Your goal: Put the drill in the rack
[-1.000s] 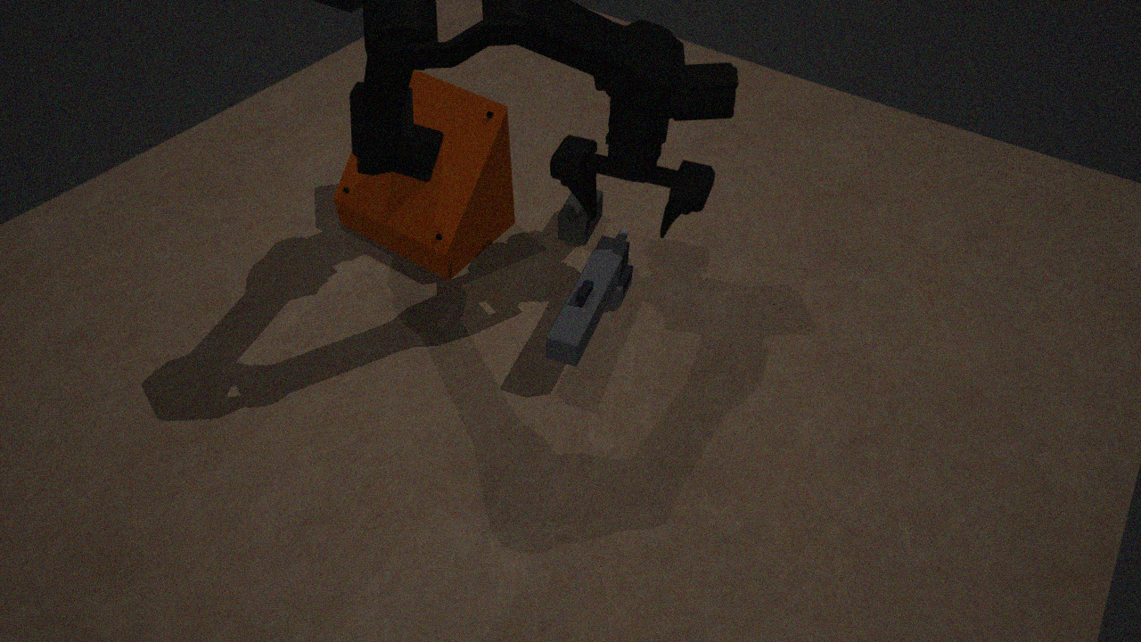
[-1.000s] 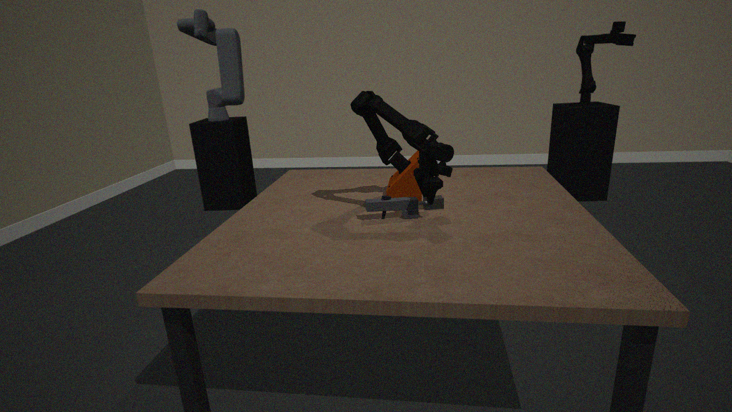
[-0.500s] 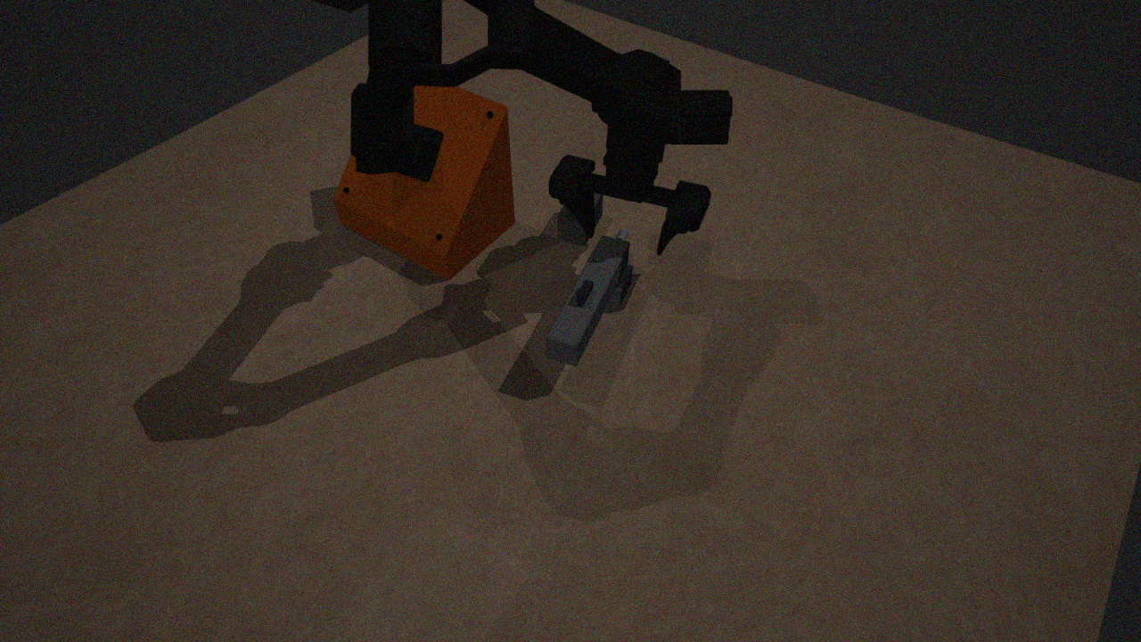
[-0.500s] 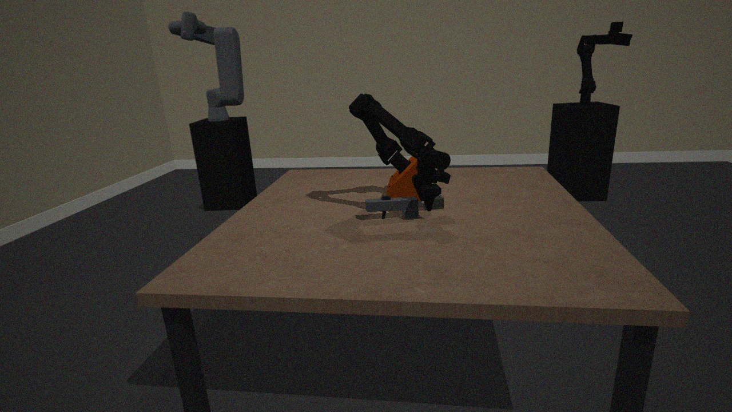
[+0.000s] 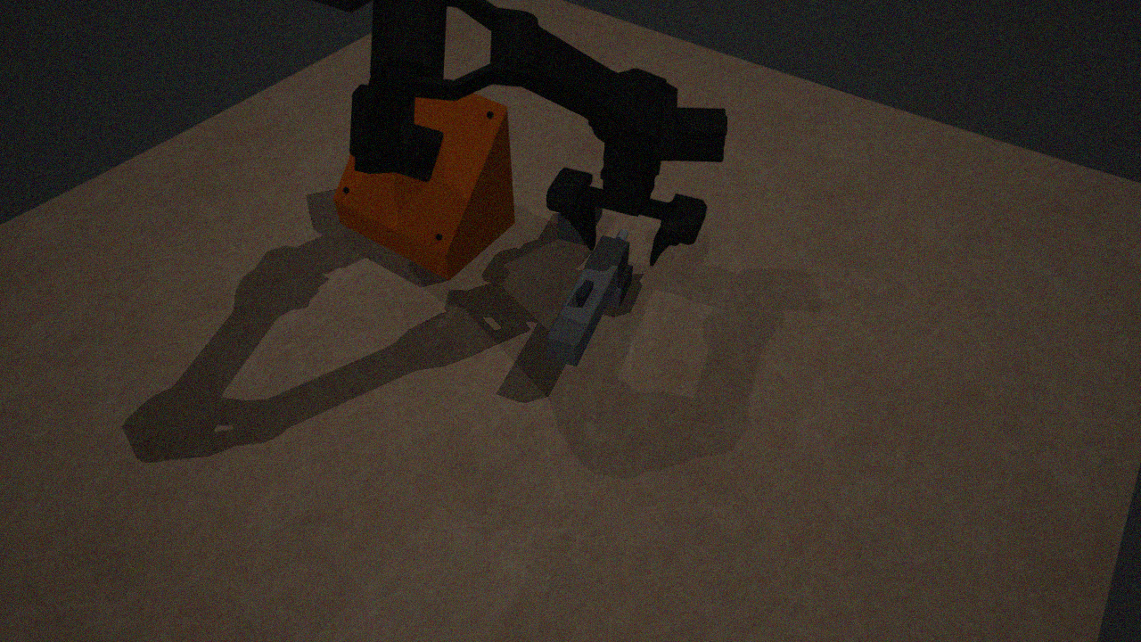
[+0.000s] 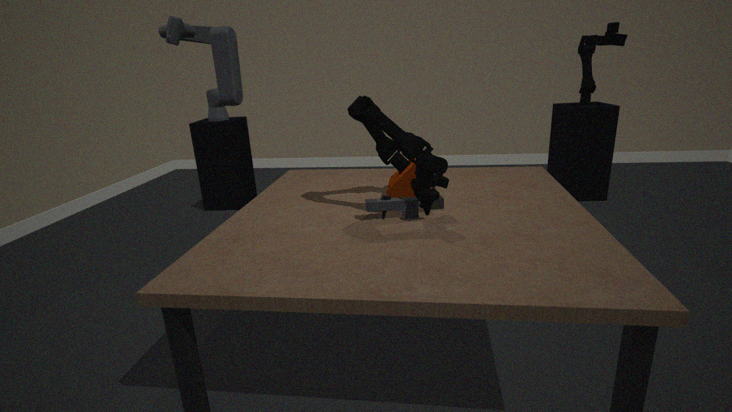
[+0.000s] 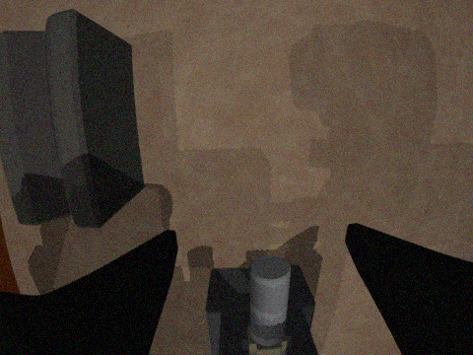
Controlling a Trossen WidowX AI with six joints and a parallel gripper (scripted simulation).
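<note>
The drill is 1 cm ahead of my gripper tip, 5 cm to the right of it and 3 cm above it. Round my gripper tip: dark key (2 cm ahead, 14 cm to the right, 4 cm above); rack (8 cm behind, 4 cm to the left); grey-blue block (2 cm ahead, 11 cm to the right, 3 cm above).
</note>
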